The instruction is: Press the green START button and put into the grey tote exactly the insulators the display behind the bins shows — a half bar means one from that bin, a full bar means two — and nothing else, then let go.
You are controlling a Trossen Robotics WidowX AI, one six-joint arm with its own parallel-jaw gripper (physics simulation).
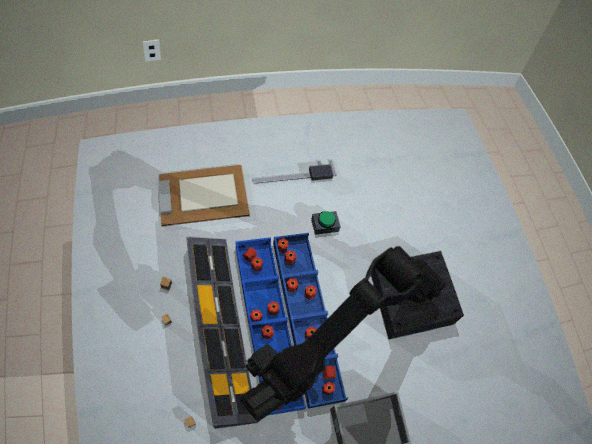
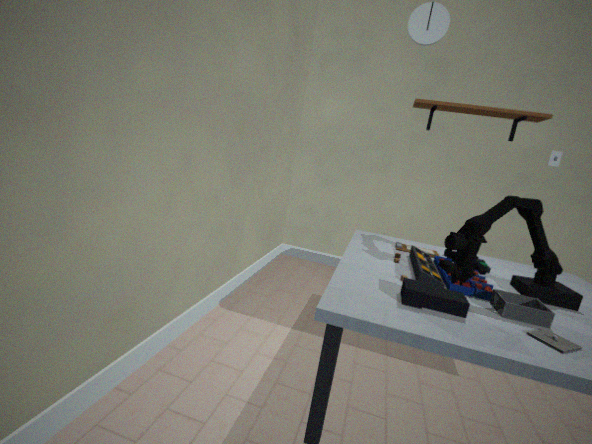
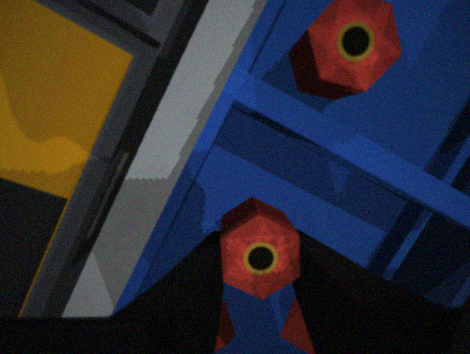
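My gripper is down in the near end of the blue bins. It is shut on a red hexagonal insulator that stands upright between the two dark fingers. Another insulator lies in the compartment beyond the divider. More insulators sit in the other compartments. The display beside the bins shows one yellow half bar and one full yellow bar. The green START button is beyond the bins. The grey tote stands at the near right.
The arm's black base stands right of the bins. A brown board with a white sheet and a small dark slider lie at the back. Three small wooden cubes lie left of the display.
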